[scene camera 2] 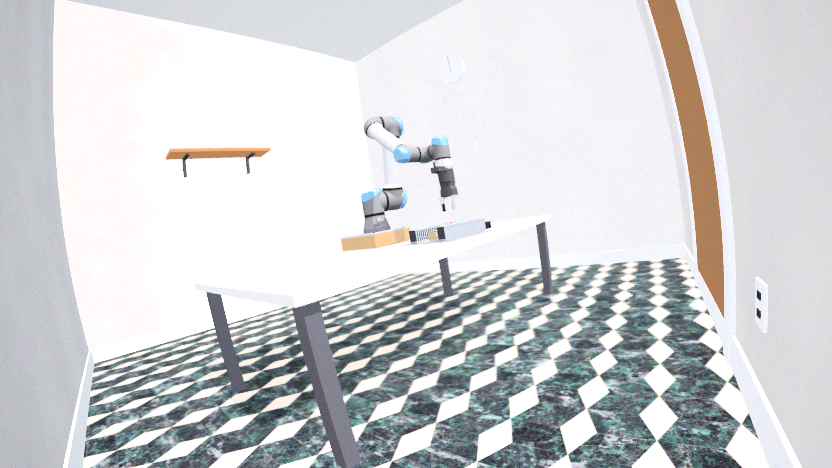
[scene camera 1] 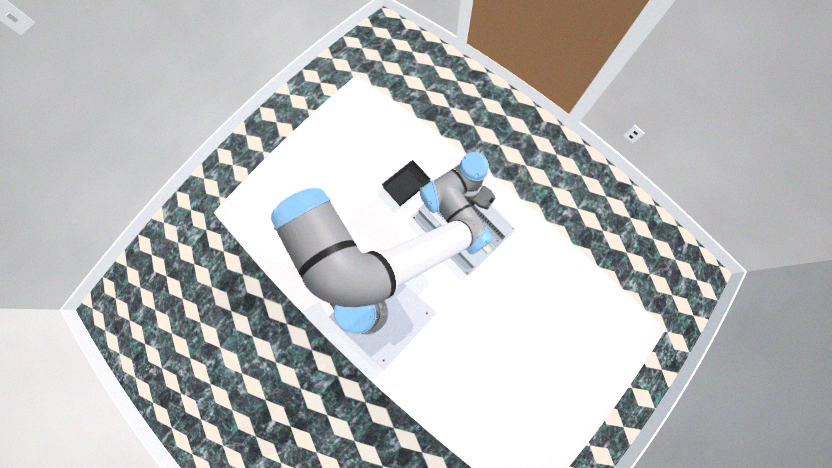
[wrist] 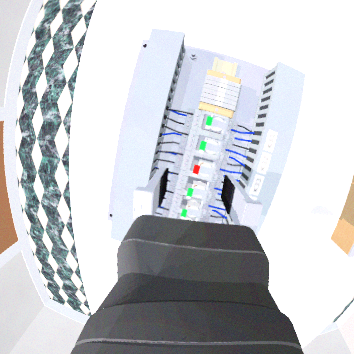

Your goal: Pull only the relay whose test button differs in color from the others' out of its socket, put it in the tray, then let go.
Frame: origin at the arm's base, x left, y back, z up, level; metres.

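Seen in the pictures: gripper, between the fingertips: point(scene camera 2: 449, 210) point(wrist: 194, 182); arm's base, origin of its link: point(scene camera 2: 377, 231).
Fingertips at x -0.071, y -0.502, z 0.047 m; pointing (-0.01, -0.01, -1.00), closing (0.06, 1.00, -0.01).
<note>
Offsets run from my fingertips to a thing's middle. "pt": to the spot under its first point.
The relay with the red test button {dy +0.010, dx +0.001, dz -0.074 m} point(wrist: 200, 169) sits in its socket in the middle of a row on the panel {pt dy +0.135, dx -0.147, dz -0.119 m} point(scene camera 1: 474, 268) point(scene camera 2: 465, 229) point(wrist: 250, 85). Relays with green buttons, such as one above point(wrist: 206, 146) and one below point(wrist: 194, 192), sit in the same row. My gripper point(scene camera 2: 448, 204) point(wrist: 194, 182) is open and empty, pointing down above the panel. In the wrist view its fingers stand either side of the row, with the red-button relay a little above the line between the fingertips. The black tray {pt dy +0.094, dx +0.286, dz -0.111 m} point(scene camera 1: 390, 195) stands beside the panel and looks empty; it does not show in the wrist view.
Two slotted wire ducts {dy -0.069, dx -0.029, dz -0.089 m} point(wrist: 137, 125) {dy +0.094, dx +0.003, dz -0.089 m} point(wrist: 286, 100) rise along the panel's sides, with black and blue wires between them and the sockets. A terminal block {dy +0.028, dx -0.095, dz -0.075 m} point(wrist: 220, 92) continues the row at its upper end. The robot's base plate with orange sides point(scene camera 2: 375, 240) point(wrist: 343, 237) stands near the panel.
</note>
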